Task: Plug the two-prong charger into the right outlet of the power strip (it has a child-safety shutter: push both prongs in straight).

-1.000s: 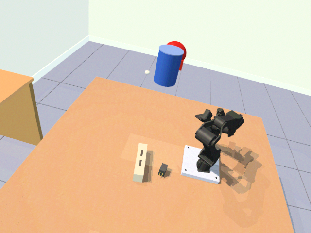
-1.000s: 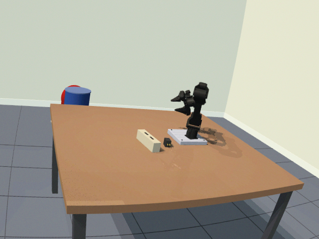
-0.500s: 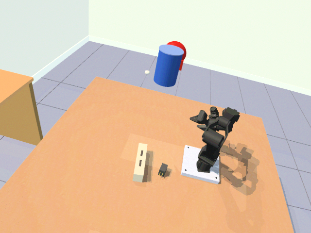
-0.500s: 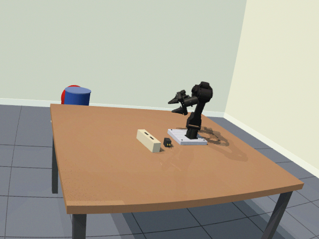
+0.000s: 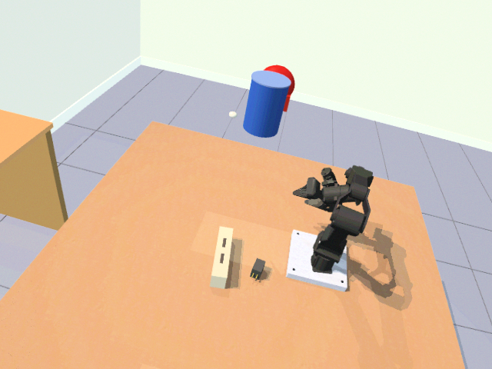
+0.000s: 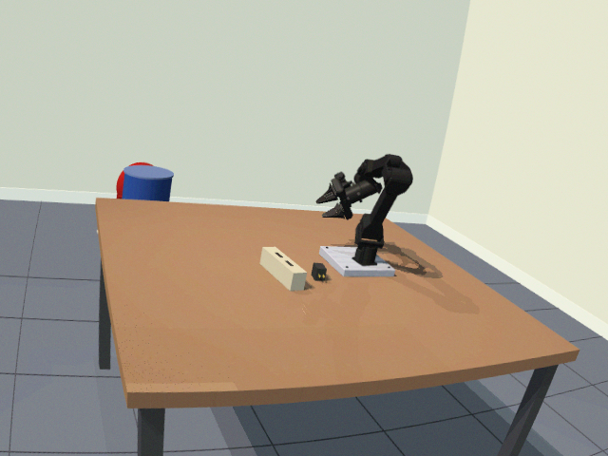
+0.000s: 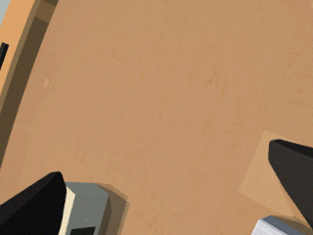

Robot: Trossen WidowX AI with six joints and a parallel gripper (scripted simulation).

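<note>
Right now my gripper tip is 12 cm short of the black two-prong charger, 24 cm to the right of it and 13 cm above it.
</note>
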